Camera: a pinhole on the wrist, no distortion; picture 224 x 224 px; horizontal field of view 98.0 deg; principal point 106.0 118.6 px. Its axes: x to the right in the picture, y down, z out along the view. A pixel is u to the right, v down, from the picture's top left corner.
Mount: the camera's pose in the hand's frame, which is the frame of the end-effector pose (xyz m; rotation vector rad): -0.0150 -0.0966 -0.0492 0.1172 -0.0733 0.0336
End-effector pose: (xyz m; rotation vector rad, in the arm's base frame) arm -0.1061 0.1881 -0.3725 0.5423 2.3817 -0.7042
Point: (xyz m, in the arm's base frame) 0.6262 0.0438 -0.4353
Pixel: 9.3 213.6
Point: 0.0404 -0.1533 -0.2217
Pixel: 6.8 74.6
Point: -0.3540 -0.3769 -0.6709
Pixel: 163.1 57.3
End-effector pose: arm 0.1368 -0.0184 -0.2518 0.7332 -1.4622 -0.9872
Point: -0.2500 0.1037 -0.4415
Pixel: 86.0 119.1
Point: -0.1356 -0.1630 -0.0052
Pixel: outside the picture
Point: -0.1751 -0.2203 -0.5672
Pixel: 136.0 42.2
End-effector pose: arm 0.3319 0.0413 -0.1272 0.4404 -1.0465 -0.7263
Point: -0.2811 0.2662 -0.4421
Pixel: 10.9 103.7
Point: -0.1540 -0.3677 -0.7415
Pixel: outside the picture
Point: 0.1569 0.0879 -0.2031
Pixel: 48.0 144.4
